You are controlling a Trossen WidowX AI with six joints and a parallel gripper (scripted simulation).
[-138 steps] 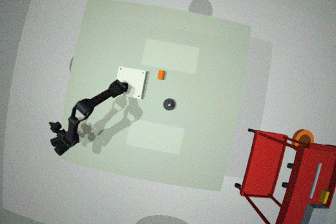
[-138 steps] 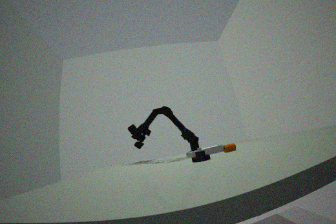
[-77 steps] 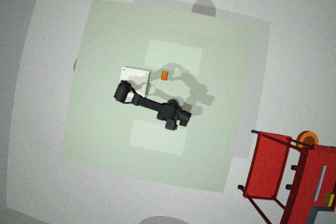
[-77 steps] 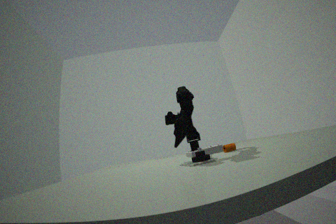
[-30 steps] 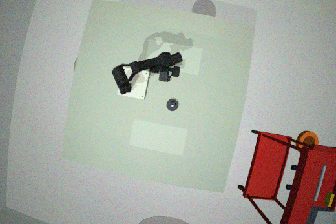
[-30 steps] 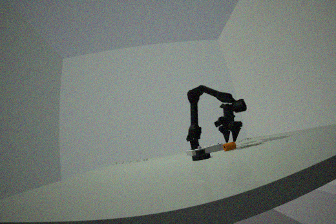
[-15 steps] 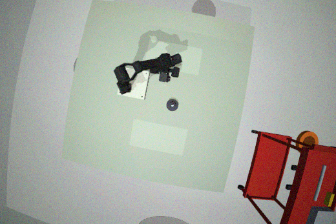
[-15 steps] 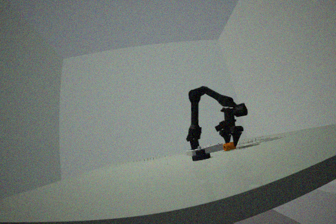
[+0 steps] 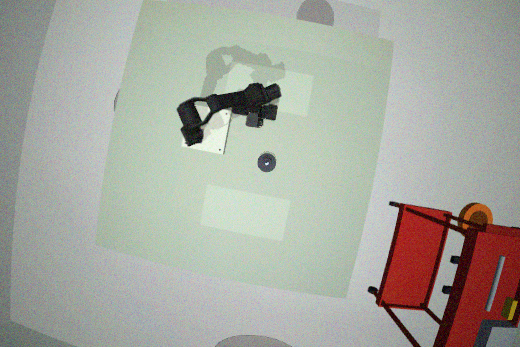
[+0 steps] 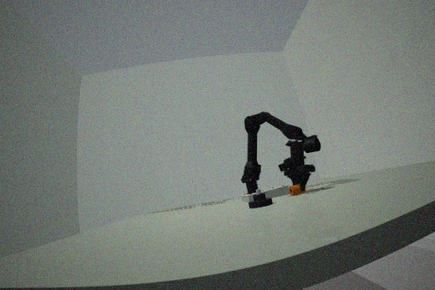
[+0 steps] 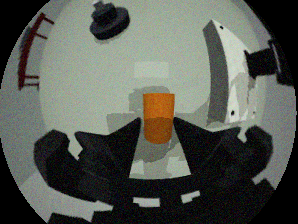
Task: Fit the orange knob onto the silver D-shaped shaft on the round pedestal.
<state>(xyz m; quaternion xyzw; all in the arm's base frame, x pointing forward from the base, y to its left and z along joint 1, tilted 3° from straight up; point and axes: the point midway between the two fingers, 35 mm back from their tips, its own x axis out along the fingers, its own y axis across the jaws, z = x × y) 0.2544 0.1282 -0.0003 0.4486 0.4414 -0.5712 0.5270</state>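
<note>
Now: gripper tip 1 cm to the right of the orange knob and 1 cm below it. Also, from my gripper tip: round pedestal 8 cm ahead, 21 cm to the right, 2 cm above.
</note>
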